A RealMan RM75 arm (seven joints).
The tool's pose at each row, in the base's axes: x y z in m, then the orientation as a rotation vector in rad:
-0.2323 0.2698 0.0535 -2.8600 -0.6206 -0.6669
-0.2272 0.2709 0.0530 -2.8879 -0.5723 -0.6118
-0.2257 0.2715 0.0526 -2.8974 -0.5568 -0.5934
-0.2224 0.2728 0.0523 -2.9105 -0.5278 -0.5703
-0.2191 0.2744 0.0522 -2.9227 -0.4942 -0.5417
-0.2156 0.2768 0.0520 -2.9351 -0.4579 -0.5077
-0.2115 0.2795 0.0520 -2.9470 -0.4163 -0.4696
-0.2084 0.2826 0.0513 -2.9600 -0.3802 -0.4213
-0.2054 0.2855 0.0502 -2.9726 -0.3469 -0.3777
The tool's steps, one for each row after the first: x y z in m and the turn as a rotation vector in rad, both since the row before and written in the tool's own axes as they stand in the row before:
0.0043 0.0012 0.0027 -0.0057 -0.0377 0.0357
0.0013 0.0001 0.0010 -0.0025 -0.0127 0.0114
0.0031 0.0001 0.0017 -0.0042 -0.0157 0.0205
0.0033 -0.0003 0.0015 -0.0022 -0.0185 0.0239
0.0037 -0.0010 0.0018 -0.0015 -0.0218 0.0260
0.0044 -0.0013 0.0017 -0.0008 -0.0240 0.0297
0.0034 -0.0020 0.0021 -0.0006 -0.0311 0.0265
0.0031 -0.0019 0.0023 -0.0024 -0.0284 0.0241

